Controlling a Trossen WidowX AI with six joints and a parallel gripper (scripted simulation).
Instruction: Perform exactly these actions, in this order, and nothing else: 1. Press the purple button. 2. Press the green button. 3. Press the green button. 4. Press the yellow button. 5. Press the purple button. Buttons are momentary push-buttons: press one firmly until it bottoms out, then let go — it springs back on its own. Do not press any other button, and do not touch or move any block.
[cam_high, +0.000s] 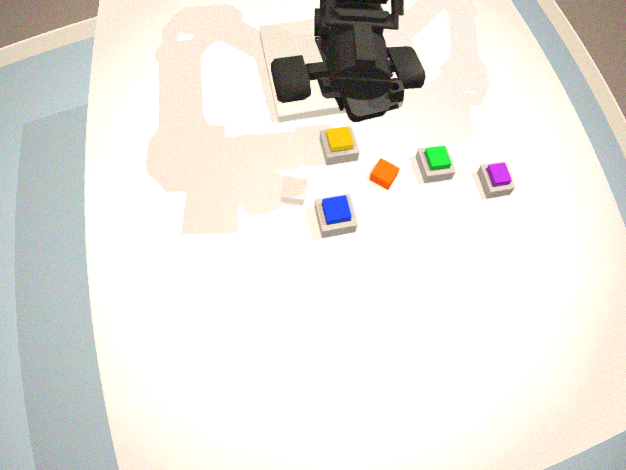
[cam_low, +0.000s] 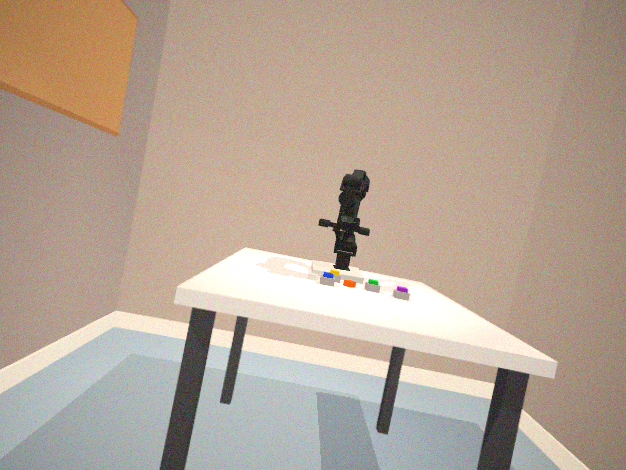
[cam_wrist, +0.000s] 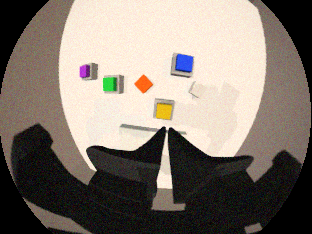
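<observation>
The purple button is 23 cm to the left of my gripper tip, 11 cm ahead of it and 8 cm below it. Also, from my gripper tip: blue button: 11 cm ahead, 8 cm below, 4 cm to the right; yellow button: 8 cm below; orange block: 11 cm below, 6 cm ahead, 5 cm to the left.
</observation>
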